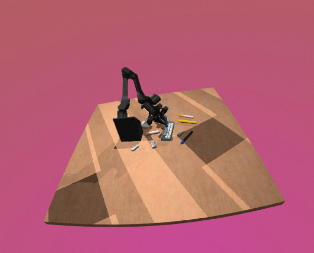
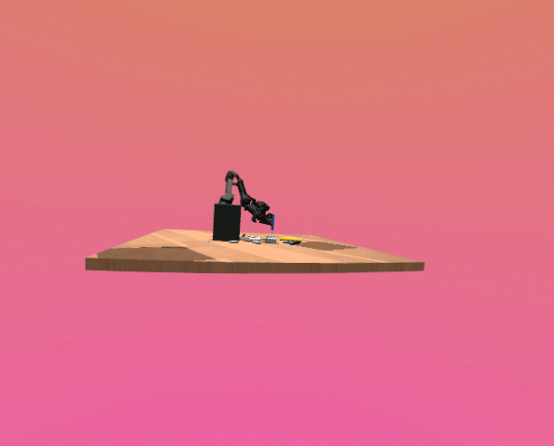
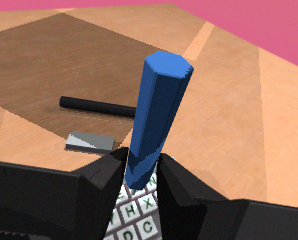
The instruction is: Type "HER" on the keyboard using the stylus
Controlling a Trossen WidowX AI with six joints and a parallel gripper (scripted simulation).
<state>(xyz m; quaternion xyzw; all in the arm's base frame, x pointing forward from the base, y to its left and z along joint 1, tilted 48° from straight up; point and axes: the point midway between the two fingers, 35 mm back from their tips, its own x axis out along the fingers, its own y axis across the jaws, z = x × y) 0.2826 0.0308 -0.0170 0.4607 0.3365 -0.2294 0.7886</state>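
My gripper tip is 10 cm above the grey block, 9 cm short of it and 1 cm to the left of it. From my gripper tip the other things lie so: blue stylus 2 cm below; then white stick 12 cm behind, 10 cm below, 3 cm to the left.
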